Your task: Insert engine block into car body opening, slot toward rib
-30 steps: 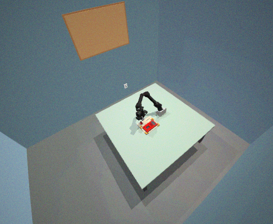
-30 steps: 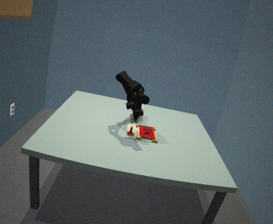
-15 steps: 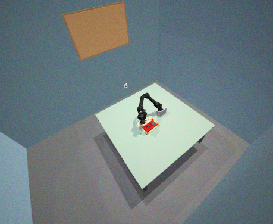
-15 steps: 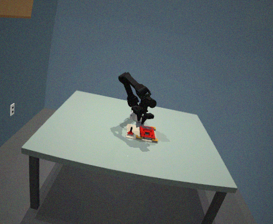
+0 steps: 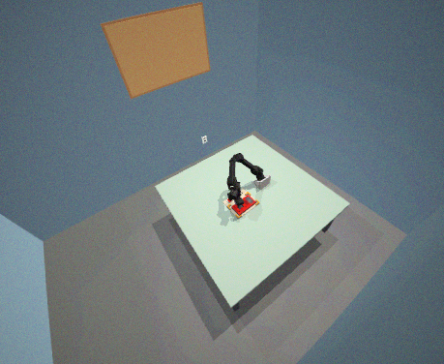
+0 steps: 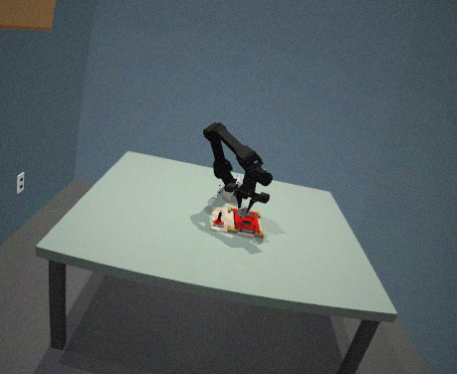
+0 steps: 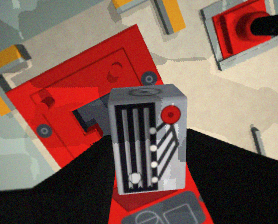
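Now: the pale base plate 4 cm behind my gripper tip and 7 cm below it. From my gripper tip the other things lie so: grey holder 3 cm ahead, 9 cm to the right, 5 cm below; grey engine block 1 cm below.
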